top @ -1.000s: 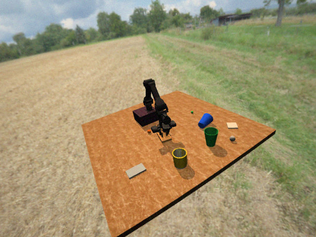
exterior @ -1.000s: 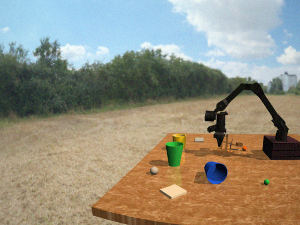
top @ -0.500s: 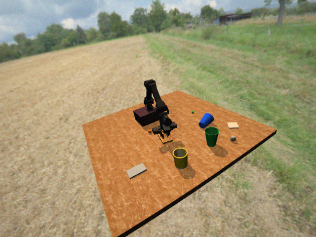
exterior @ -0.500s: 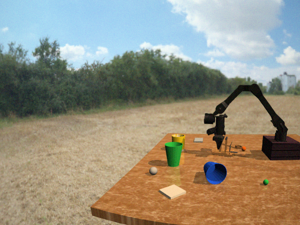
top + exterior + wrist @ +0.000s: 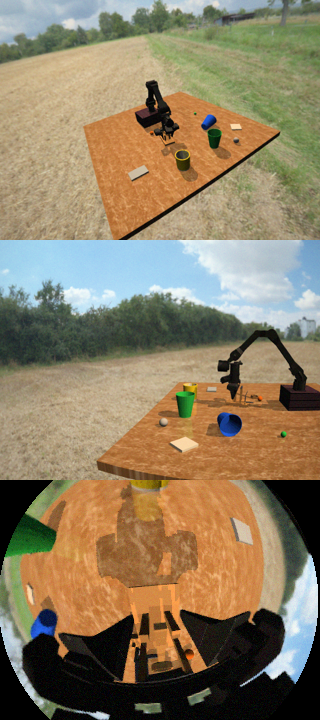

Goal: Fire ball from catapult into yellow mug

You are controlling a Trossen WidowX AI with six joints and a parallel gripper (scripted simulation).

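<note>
Now: gripper tip 180 mm past the orange ball, 50 mm to the left of it and 20 mm above it. Round my gripper tip: wooden catapult 60 mm behind, 40 mm to the left, 10 mm above; green cup 270 mm ahead, 220 mm to the left, 10 mm below; yellow mug 270 mm ahead, 70 mm to the right, 10 mm below.
</note>
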